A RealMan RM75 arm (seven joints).
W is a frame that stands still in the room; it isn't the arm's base.
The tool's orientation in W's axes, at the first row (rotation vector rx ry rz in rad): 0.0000, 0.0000, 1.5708
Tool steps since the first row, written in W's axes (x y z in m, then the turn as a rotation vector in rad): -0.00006, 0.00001, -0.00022, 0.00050, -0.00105, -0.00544; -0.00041, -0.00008, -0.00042, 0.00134, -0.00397, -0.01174; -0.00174, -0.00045, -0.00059, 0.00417, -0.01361, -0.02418; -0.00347, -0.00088, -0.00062, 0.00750, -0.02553, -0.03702; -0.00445, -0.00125, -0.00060, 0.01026, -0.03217, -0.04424; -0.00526, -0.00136, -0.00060, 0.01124, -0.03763, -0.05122; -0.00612, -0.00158, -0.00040, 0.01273, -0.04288, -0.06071
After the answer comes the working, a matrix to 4 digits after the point.
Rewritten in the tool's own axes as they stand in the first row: 0.00001, 0.00006, -0.00022, -0.00105, -0.00050, -0.00544; -0.00008, 0.00041, -0.00042, -0.00397, -0.00134, -0.01174; -0.00045, 0.00174, -0.00059, -0.01361, -0.00417, -0.02418; -0.00088, 0.00347, -0.00062, -0.02553, -0.00750, -0.03702; -0.00125, 0.00445, -0.00060, -0.03217, -0.01026, -0.04424; -0.00136, 0.00526, -0.00060, -0.03763, -0.01124, -0.05122; -0.00158, 0.00612, -0.00040, -0.04288, -0.01273, -0.06071
The tool's axes in the first row as the columns of a matrix, in W's axes (rounded; the answer above uses it unrounded):
0.0000, -1.0000, 0.0000
1.0000, 0.0000, 0.0000
0.0000, 0.0000, 1.0000

